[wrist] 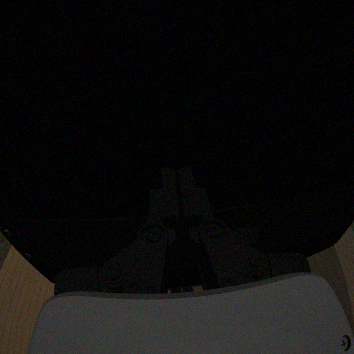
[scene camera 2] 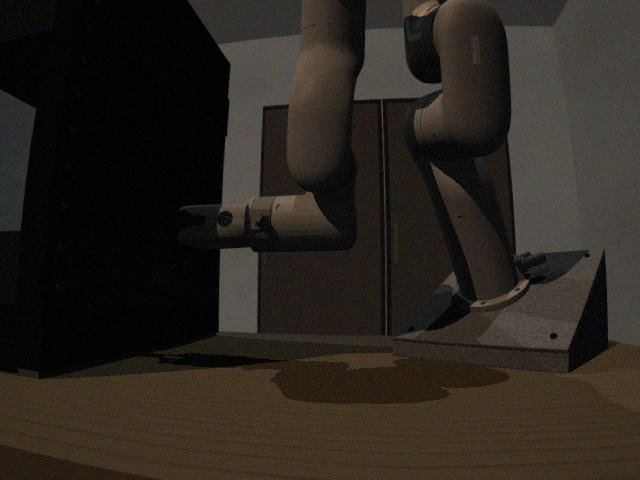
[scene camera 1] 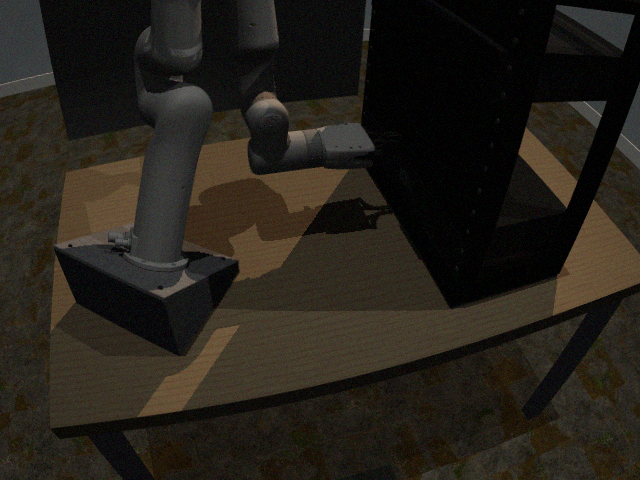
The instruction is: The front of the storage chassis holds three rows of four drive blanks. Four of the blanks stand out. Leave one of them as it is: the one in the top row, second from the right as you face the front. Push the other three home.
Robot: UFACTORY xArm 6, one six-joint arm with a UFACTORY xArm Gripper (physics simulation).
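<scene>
The storage chassis shows as a very dark upright front in all three views. Its rows of drive blanks cannot be made out in the dark, so which blanks stand out cannot be told. My gripper is shut and empty, pointing level at the chassis front. In the wrist view its two fingers lie side by side, with their tips against the black front. The gripper also shows in scene camera 2, where its fingertips are lost in the dark. Whether the tips touch a blank cannot be told.
The chassis is in a black rack with open sides and rivet-like dots on its front post. The rack stands on the wooden table. The arm's wedge-shaped base stands across from the chassis front.
</scene>
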